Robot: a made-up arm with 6 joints. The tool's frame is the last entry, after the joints. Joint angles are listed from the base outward. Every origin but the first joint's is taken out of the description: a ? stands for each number. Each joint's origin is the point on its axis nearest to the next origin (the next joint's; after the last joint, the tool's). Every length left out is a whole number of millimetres.
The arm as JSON. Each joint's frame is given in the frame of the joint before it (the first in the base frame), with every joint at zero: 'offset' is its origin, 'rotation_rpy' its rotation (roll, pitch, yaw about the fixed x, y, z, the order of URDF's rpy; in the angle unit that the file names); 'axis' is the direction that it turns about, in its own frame. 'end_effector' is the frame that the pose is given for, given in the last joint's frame.
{
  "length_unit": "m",
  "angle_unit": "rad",
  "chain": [
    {
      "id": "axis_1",
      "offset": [
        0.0,
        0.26,
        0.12
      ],
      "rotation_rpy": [
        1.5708,
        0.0,
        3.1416
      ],
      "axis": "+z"
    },
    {
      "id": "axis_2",
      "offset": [
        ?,
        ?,
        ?
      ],
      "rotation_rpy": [
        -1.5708,
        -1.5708,
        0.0
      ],
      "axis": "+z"
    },
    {
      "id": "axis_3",
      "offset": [
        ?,
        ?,
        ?
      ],
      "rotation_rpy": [
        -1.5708,
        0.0,
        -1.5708
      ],
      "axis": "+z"
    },
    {
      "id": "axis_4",
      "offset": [
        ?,
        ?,
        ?
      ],
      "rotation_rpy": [
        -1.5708,
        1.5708,
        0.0
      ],
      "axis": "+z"
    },
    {
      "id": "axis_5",
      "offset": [
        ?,
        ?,
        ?
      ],
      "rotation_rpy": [
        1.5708,
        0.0,
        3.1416
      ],
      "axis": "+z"
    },
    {
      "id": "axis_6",
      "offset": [
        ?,
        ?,
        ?
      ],
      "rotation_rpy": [
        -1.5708,
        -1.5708,
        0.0
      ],
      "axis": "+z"
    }
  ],
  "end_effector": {
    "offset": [
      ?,
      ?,
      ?
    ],
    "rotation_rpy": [
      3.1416,
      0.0,
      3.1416
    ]
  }
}
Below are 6 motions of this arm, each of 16 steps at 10 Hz.
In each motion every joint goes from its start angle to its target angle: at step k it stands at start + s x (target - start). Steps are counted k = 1, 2, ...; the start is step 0. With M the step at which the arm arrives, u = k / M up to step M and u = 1 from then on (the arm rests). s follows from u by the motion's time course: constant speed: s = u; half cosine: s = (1 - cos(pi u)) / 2; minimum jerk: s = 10 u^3 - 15 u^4 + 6 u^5.
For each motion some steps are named. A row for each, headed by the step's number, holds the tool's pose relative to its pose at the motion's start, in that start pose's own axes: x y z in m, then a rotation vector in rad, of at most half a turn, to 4 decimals.
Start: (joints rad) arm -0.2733 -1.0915 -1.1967 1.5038 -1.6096 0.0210
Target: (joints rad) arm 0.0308 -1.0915 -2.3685 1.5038 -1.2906 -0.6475
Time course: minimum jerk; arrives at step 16
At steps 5, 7, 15, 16:
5: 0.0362 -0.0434 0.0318 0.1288 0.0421 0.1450
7: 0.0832 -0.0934 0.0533 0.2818 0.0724 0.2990
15: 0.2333 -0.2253 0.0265 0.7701 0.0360 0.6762
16: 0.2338 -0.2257 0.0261 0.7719 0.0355 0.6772

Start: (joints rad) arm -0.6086 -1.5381 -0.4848 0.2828 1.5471 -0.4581
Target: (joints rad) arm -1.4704 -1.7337 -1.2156 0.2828 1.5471 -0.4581
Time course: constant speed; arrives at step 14
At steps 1, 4, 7, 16:
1: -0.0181 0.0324 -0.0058 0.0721 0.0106 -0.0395
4: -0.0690 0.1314 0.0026 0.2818 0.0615 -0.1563
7: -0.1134 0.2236 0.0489 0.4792 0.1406 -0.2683
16: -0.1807 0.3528 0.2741 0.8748 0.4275 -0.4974

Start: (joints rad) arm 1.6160 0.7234 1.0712 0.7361 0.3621 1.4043
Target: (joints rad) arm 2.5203 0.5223 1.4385 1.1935 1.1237 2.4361
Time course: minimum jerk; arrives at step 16
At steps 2, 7, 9, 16:
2: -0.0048 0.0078 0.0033 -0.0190 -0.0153 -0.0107
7: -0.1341 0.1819 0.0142 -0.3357 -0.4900 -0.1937
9: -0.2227 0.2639 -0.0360 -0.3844 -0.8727 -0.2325
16: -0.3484 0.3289 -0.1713 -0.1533 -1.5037 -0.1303

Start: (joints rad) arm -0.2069 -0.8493 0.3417 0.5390 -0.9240 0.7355
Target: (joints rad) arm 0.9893 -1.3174 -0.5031 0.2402 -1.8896 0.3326
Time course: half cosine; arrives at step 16
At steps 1, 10, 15, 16:
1: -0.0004 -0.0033 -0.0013 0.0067 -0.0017 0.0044
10: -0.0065 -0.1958 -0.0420 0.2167 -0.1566 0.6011
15: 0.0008 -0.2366 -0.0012 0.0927 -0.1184 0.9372
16: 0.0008 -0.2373 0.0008 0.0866 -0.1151 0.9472

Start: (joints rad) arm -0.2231 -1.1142 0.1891 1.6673 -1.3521 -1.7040
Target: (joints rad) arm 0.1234 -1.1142 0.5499 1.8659 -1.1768 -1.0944
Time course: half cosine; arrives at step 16
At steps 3, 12, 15, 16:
3: 0.0035 0.0048 0.0011 -0.0221 0.0578 -0.0270
12: 0.0344 0.0730 -0.0004 -0.4064 0.4851 -0.2624
15: 0.0382 0.0890 -0.0057 -0.5047 0.5348 -0.2992
16: 0.0384 0.0901 -0.0061 -0.5118 0.5379 -0.3017

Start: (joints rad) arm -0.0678 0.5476 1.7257 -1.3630 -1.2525 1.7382
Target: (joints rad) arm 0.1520 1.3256 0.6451 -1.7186 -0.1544 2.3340
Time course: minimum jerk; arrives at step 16
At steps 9, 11, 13, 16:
9: -0.1602 0.2215 -0.1645 -0.1206 -1.3946 -0.3918
11: -0.1441 0.2756 -0.2090 -0.1591 -1.8535 -0.3172
13: -0.1234 0.3024 -0.2258 -0.1791 -2.1275 -0.1871
16: -0.1145 0.3111 -0.2294 -0.1853 -2.2218 -0.1206

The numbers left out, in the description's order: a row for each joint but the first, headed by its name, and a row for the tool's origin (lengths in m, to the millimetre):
axis_2: -0.08 -0.23 0.0
axis_3: -0.21 -0.1 0.0
axis_4: -0.08 -0.26 0.0
axis_5: 0.07 0.17 0.0
axis_6: -0.06 -0.03 0.0
tool: 0.1 -0.13 0.0

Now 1 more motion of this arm.
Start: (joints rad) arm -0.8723 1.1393 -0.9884 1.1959 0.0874 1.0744
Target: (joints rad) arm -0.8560 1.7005 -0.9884 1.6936 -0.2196 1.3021
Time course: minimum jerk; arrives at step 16
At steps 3, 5, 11, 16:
3: -0.0023 0.0071 0.0014 -0.0091 0.0309 -0.0192
5: -0.0088 0.0268 0.0058 -0.0368 0.1112 -0.0723
11: -0.0414 0.1341 0.0300 -0.2290 0.4381 -0.3592
16: -0.0507 0.1674 0.0353 -0.2968 0.5075 -0.4464

